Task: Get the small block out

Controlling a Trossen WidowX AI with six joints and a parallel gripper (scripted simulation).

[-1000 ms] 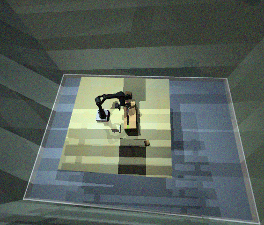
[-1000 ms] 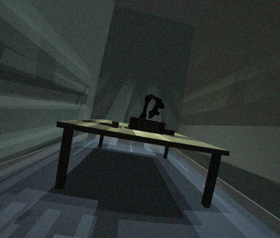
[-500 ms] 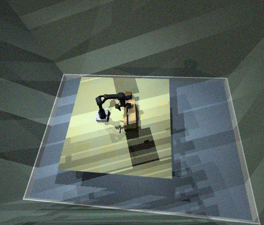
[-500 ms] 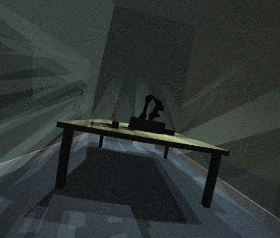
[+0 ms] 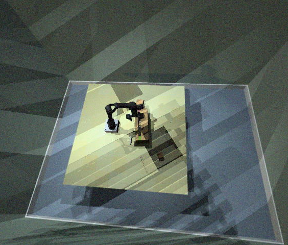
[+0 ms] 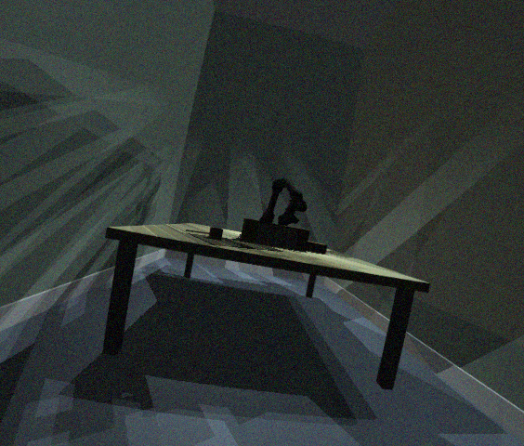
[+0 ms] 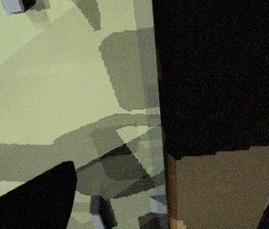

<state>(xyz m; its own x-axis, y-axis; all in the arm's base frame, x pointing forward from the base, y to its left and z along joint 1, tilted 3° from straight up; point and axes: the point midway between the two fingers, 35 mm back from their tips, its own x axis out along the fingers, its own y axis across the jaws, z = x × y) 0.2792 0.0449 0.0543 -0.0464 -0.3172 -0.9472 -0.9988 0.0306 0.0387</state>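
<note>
Right now the box is 5 cm to the right of my gripper tip, 4 cm below it and 3 cm ahead of it. Also, from my gripper tip: thin rod: 47 cm to the right, 9 cm below, 5 cm ahead; brown cube: 40 cm to the right, 24 cm ahead, 7 cm below; flat brown piece: 25 cm to the left, 7 cm below, 5 cm ahead.
</note>
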